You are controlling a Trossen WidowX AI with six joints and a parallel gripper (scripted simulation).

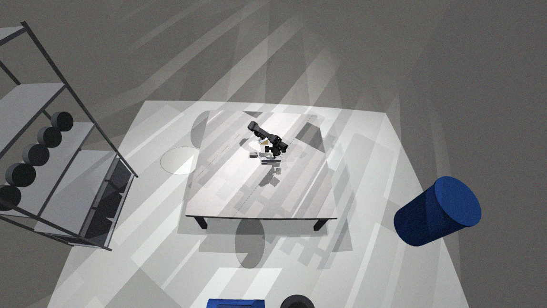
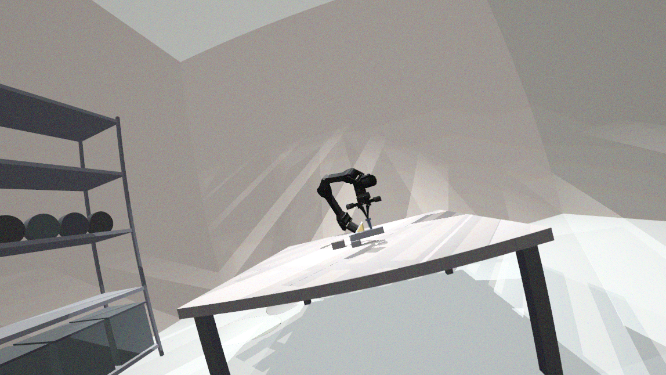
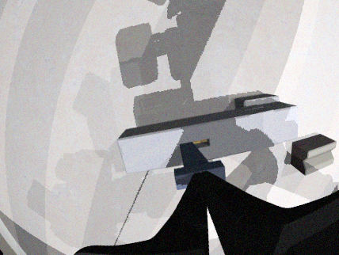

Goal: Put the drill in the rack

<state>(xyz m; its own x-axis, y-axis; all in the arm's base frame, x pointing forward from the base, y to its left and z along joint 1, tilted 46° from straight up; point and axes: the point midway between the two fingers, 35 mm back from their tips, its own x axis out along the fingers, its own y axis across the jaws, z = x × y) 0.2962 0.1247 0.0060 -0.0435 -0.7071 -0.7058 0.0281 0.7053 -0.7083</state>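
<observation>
My gripper tip is now 8 cm above the drill and 5 cm to the left of it. Also, from my gripper tip: rack: 20 cm to the right, 11 cm below, 8 cm behind; then grey housing: 8 cm below, 3 cm to the right.
</observation>
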